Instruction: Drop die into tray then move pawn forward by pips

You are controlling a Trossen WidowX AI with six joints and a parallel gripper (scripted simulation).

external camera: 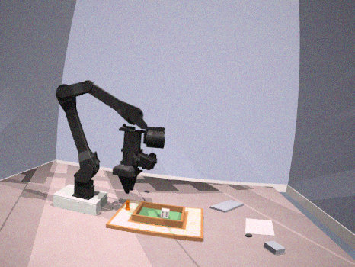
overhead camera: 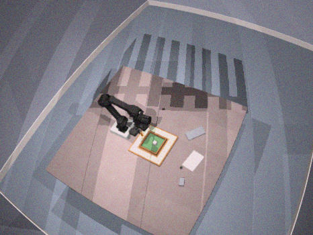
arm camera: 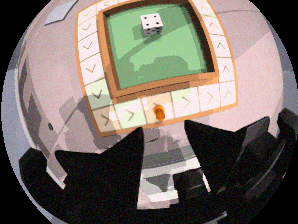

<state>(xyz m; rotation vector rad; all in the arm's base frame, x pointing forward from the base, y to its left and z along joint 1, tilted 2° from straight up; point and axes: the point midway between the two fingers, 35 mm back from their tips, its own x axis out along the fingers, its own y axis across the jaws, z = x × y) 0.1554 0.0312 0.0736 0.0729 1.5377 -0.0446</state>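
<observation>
Right now my gripper tip is 5 cm above the orange pawn. From my gripper tip the other things lie so: white die (13 cm ahead, 5 cm below, 2 cm to the right); then grey flat plate (36 cm ahead, 21 cm to the left, 7 cm below); then white sheet (45 cm ahead, 8 cm below, 1 cm to the right).
</observation>
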